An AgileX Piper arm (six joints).
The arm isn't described. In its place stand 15 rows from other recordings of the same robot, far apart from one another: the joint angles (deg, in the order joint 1, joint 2, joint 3, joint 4, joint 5, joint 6), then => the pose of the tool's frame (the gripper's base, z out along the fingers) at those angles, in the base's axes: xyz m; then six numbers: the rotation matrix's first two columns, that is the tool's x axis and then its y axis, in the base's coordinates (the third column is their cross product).
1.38, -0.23, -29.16, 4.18, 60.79, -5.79 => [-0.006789, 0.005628, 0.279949, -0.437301, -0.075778, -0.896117, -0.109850, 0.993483, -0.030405]
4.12, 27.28, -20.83, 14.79, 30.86, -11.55 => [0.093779, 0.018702, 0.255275, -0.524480, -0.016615, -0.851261, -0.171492, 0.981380, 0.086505]
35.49, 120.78, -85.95, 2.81, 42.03, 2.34 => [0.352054, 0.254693, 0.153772, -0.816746, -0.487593, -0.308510, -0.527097, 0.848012, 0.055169]
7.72, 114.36, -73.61, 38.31, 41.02, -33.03 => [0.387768, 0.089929, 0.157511, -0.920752, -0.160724, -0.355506, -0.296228, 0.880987, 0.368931]
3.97, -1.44, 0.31, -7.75, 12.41, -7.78 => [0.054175, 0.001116, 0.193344, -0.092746, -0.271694, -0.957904, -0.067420, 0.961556, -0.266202]
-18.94, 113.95, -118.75, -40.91, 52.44, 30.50 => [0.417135, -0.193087, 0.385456, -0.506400, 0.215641, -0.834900, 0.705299, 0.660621, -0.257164]
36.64, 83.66, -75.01, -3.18, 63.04, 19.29 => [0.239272, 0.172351, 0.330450, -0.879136, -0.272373, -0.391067, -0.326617, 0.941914, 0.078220]
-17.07, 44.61, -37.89, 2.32, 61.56, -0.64 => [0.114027, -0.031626, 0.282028, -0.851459, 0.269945, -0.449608, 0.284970, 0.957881, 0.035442]
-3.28, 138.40, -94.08, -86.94, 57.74, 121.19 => [0.474513, -0.104163, 0.105765, -0.174477, 0.332222, -0.926923, 0.925793, 0.375959, -0.039516]
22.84, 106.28, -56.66, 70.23, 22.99, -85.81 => [0.320011, 0.171076, 0.155360, -0.534657, -0.522548, -0.664142, -0.756991, 0.645489, 0.101531]
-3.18, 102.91, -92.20, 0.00, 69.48, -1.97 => [0.375104, -0.020840, 0.298569, -0.966643, 0.019276, -0.255403, 0.022257, 0.999714, -0.008785]
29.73, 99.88, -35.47, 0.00, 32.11, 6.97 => [0.200243, 0.114356, 0.098945, -0.921829, -0.386698, 0.026392, -0.386909, 0.922112, -0.003227]
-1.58, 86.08, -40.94, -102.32, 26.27, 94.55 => [0.291797, -0.047413, 0.216487, -0.614535, -0.126305, -0.778713, 0.288719, 0.882608, -0.371004]
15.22, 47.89, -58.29, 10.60, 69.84, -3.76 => [0.119121, 0.048694, 0.373538, -0.781417, -0.213840, -0.586225, -0.357183, 0.923603, 0.139206]
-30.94, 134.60, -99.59, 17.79, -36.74, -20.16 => [0.457166, -0.293432, 0.198977, 0.014011, -0.123036, -0.992303, 0.666286, 0.741121, -0.082484]
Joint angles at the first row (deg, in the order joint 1, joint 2, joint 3, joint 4, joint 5, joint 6):
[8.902 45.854 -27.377 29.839 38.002 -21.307]
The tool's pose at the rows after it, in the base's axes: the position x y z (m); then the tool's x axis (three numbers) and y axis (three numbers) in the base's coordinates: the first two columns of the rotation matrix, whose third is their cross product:
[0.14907, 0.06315, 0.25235, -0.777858, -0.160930, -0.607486, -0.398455, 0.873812, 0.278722]
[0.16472, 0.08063, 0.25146, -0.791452, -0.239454, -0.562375, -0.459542, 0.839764, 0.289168]
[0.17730, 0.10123, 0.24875, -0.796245, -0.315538, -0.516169, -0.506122, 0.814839, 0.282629]
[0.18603, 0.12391, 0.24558, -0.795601, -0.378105, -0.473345, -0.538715, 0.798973, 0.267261]
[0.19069, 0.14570, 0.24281, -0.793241, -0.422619, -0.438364, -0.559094, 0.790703, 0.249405]
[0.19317, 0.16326, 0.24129, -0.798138, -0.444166, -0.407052, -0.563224, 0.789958, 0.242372]
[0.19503, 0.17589, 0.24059, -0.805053, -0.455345, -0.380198, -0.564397, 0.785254, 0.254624]
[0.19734, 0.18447, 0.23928, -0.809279, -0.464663, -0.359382, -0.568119, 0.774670, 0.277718]
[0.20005, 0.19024, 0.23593, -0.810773, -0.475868, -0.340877, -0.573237, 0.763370, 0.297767]
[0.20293, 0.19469, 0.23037, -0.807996, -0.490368, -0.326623, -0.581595, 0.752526, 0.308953]
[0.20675, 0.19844, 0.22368, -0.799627, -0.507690, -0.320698, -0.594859, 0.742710, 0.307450]
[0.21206, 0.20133, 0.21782, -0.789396, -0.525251, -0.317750, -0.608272, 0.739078, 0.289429]
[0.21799, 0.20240, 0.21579, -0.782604, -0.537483, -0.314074, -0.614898, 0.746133, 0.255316]
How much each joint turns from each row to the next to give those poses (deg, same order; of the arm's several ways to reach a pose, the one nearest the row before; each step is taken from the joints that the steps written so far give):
[2.631 7.089 -3.730 2.936 2.619 -4.870]
[4.289 6.483 -3.623 0.173 0.678 -0.681]
[5.346 5.858 -3.604 -2.537 -0.043 2.640]
[5.667 5.099 -3.507 -3.925 -0.328 4.893]
[5.154 4.106 -3.133 -4.151 -0.212 5.685]
[3.705 3.138 -2.744 -2.970 0.502 5.005]
[1.969 2.360 -2.209 -0.228 1.064 1.981]
[0.699 1.903 -1.572 1.690 0.971 -0.657]
[0.127 1.744 -0.966 1.924 0.647 -1.619]
[0.028 1.734 -0.490 1.509 0.063 -1.880]
[0.017 1.783 -0.342 0.753 -0.587 -1.864]
[0.011 1.760 -0.677 -0.806 -0.642 -0.757]
[0.001 1.220 -1.167 -2.863 -0.039 1.390]

